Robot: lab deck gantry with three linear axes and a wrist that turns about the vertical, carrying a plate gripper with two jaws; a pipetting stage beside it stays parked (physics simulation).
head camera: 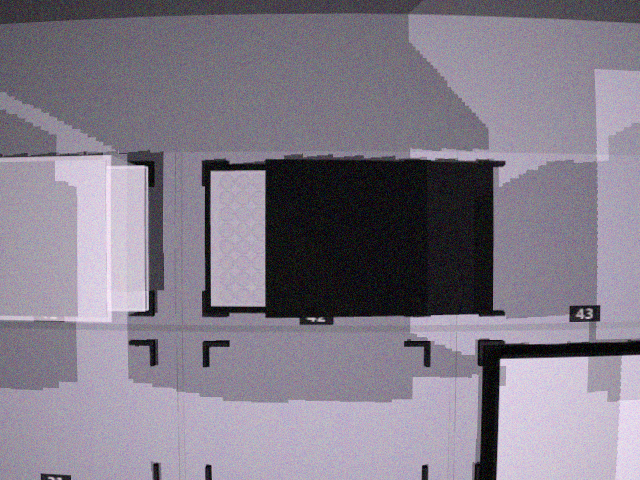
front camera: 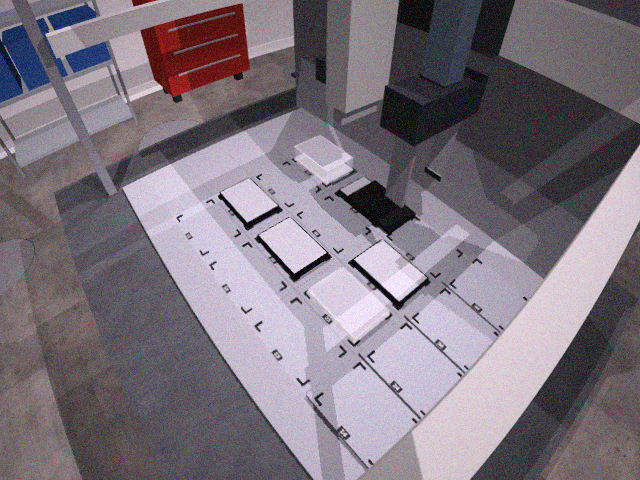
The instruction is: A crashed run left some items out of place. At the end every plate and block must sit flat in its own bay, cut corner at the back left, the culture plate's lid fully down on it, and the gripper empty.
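Where they show: gripper, fingertip midpoint: [front camera: 415, 187]; robot's base, origin of the base link: [front camera: 178, 218].
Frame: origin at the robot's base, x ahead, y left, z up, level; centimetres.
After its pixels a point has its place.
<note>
My gripper [front camera: 415, 189] {z 16.0, x 36.0, y 31.9 cm} hangs raised over the back of the deck, jaws apart and empty; it does not show in the head view. In bay 42 a white-topped plate [front camera: 357, 187] {z 1.4, x 18.9, y 36.2 cm} [head camera: 237, 237] {z 1.4, x 18.4, y 36.5 cm} lies partly under a black block [front camera: 383, 207] {z 1.8, x 27.3, y 36.0 cm} [head camera: 346, 237] {z 1.9, x 24.4, y 36.5 cm}, which is shifted right and overhangs towards bay 43. In bay 41 a clear lid [front camera: 317, 148] {z 4.2, x 4.5, y 36.2 cm} [head camera: 92, 237] {z 4.2, x 11.7, y 36.5 cm} sits shifted left on a pale plate [front camera: 338, 173] {z 1.7, x 12.7, y 35.9 cm} [head camera: 129, 237] {z 2.2, x 12.6, y 36.5 cm}. A clear plate [front camera: 348, 302] {z 1.4, x 39.6, y 14.8 cm} lies in bay 23. Black-edged plates stand in bay 21 [front camera: 249, 200] {z 1.4, x 7.0, y 14.9 cm}, bay 22 [front camera: 293, 246] {z 1.4, x 23.6, y 14.8 cm} and bay 33 [front camera: 390, 271] {z 1.5, x 39.7, y 25.2 cm} [head camera: 555, 423] {z 1.4, x 36.6, y 25.7 cm}.
The deck [front camera: 170, 193] {z 0.0, x -9.2, y 1.8 cm} [head camera: 310, 434] {z 0.0, x 22.4, y 24.6 cm} has black corner marks and number tags. A pale upright column [front camera: 369, 56] {z 36.0, x 25.7, y 28.5 cm} stands behind the left back of the deck. A pale frame beam [front camera: 558, 330] {z 40.0, x 62.7, y 5.1 cm} crosses the right front. A red drawer cabinet [front camera: 206, 46] stands beyond the deck.
</note>
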